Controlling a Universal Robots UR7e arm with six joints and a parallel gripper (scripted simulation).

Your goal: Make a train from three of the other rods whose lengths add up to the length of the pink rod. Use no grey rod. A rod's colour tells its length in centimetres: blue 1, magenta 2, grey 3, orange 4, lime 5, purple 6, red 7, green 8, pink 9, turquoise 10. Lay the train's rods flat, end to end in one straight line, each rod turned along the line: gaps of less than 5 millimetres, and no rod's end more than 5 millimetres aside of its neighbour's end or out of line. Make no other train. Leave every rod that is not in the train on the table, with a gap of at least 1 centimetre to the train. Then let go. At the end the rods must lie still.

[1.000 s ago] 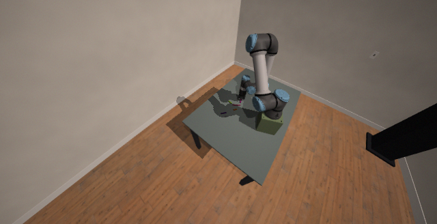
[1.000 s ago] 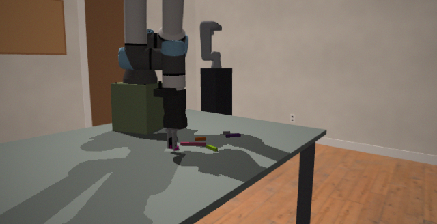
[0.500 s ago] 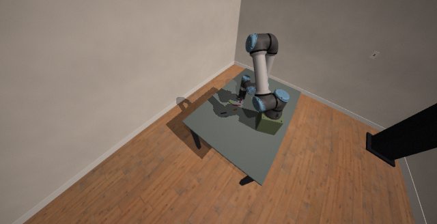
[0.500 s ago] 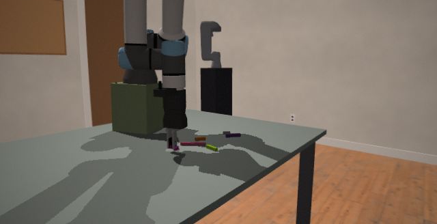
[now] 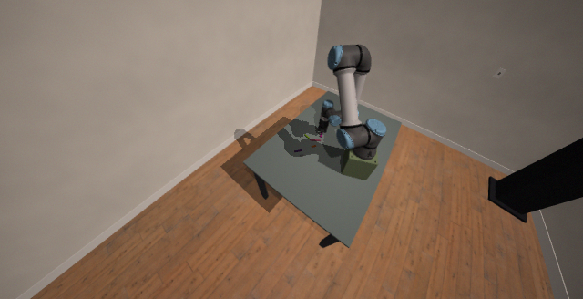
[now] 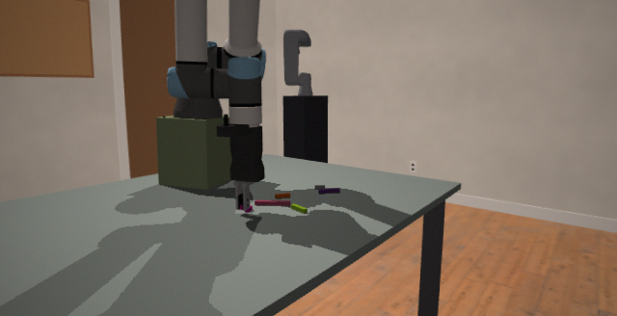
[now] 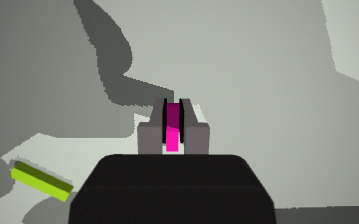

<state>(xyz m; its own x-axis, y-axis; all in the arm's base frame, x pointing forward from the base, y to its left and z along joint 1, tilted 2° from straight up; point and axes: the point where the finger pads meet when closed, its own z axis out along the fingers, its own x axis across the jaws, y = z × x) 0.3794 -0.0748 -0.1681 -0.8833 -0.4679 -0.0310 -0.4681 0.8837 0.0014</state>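
My gripper is now 70 mm short of the lime rod, 110 mm to the right of it and 30 mm above it. Round my hand: pink rod (10 mm behind, 90 mm to the left, 30 mm below); purple rod (10 mm ahead, 280 mm to the left, 30 mm below); orange rod (40 mm behind, 150 mm to the left, 30 mm below).
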